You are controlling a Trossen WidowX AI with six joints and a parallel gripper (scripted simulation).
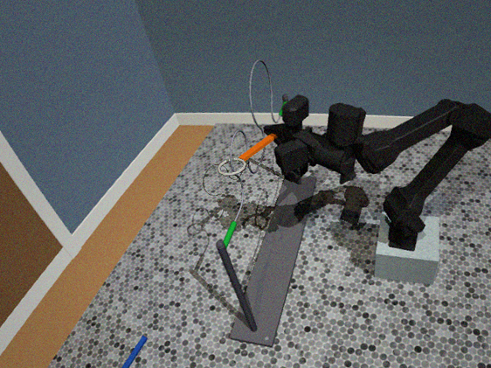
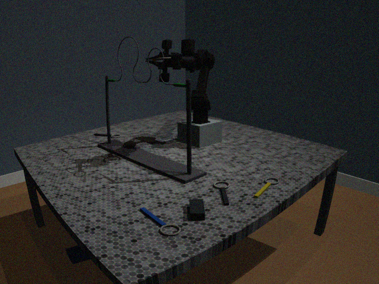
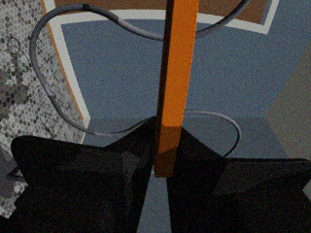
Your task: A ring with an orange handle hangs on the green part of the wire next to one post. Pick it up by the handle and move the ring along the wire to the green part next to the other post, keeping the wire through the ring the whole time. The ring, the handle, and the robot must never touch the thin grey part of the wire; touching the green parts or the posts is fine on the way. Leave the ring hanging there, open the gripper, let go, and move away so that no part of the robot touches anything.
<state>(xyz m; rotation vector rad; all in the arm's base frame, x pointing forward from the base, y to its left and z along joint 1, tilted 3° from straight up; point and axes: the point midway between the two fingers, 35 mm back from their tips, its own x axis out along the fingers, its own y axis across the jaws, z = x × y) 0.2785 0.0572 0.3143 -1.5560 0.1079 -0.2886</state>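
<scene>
My gripper tip is 100 mm to the right of the orange-handled ring and 10 mm past it. The rest, counted from my gripper tip: yellow-handled ring 520 mm to the left, 410 mm below, 160 mm behind; blue-handled ring 500 mm to the left, 410 mm below, 250 mm ahead; dark block 500 mm to the left, 410 mm below, 140 mm ahead.
</scene>
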